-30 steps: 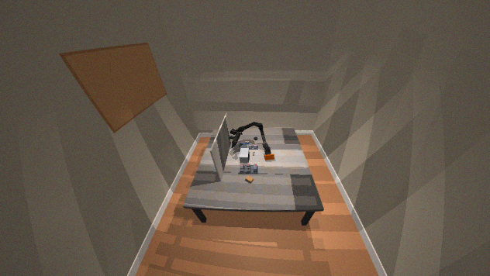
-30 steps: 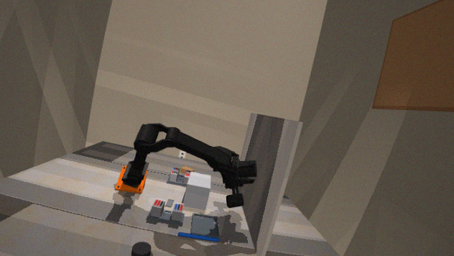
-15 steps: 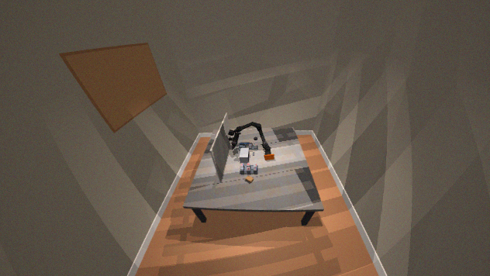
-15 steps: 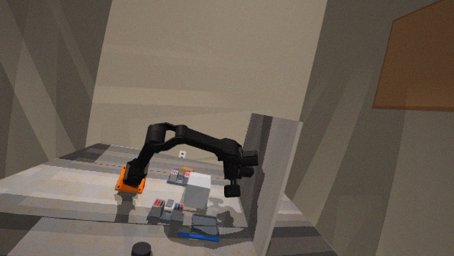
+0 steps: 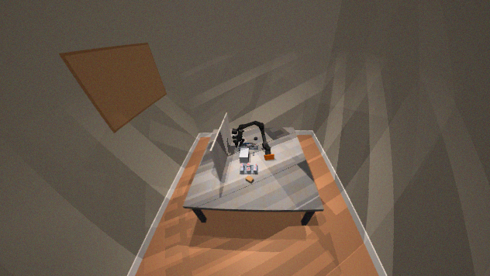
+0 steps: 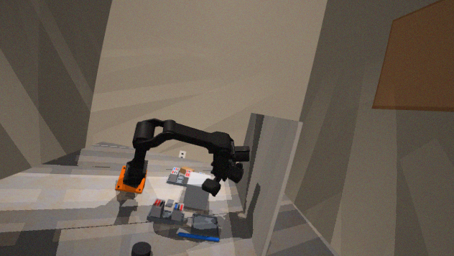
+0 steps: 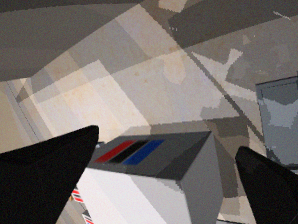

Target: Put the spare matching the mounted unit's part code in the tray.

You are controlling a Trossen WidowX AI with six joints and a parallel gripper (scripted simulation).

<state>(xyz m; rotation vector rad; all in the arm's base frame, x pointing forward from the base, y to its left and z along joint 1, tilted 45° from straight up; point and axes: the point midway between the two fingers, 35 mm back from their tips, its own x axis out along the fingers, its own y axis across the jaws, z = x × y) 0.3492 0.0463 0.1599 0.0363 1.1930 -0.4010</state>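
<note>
The grey tray lies 4 cm behind my gripper tip, 12 cm to the right of it and 11 cm below it. Round my gripper tip: tan block 16 cm behind, 40 cm to the left, 9 cm below; tall white panel 15 cm ahead, 8 cm to the left, 12 cm above; mounted unit 8 cm behind, 9 cm to the left, 6 cm below.
</note>
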